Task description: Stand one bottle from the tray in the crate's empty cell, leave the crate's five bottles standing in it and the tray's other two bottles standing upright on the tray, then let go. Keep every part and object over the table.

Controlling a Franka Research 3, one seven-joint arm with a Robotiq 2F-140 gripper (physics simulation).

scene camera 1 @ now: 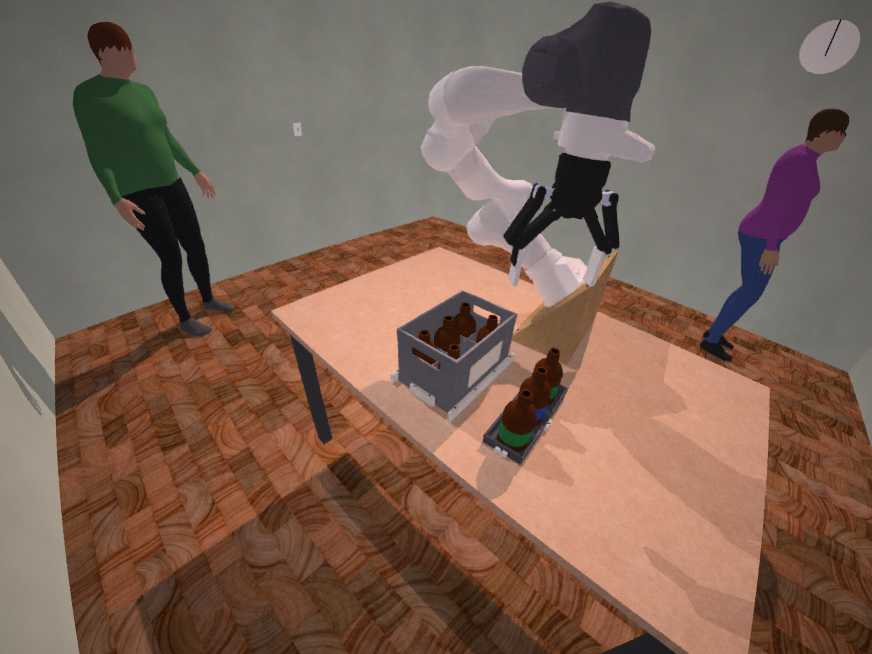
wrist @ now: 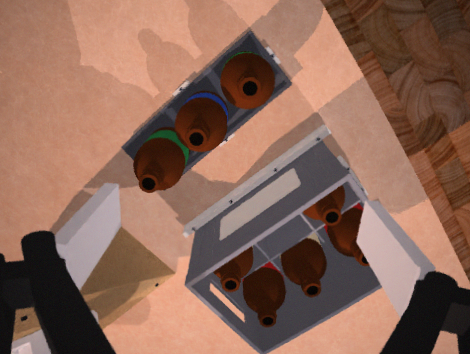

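Observation:
My gripper is here, and it's visible in the wrist view too. There's also a blue-banded bottle.

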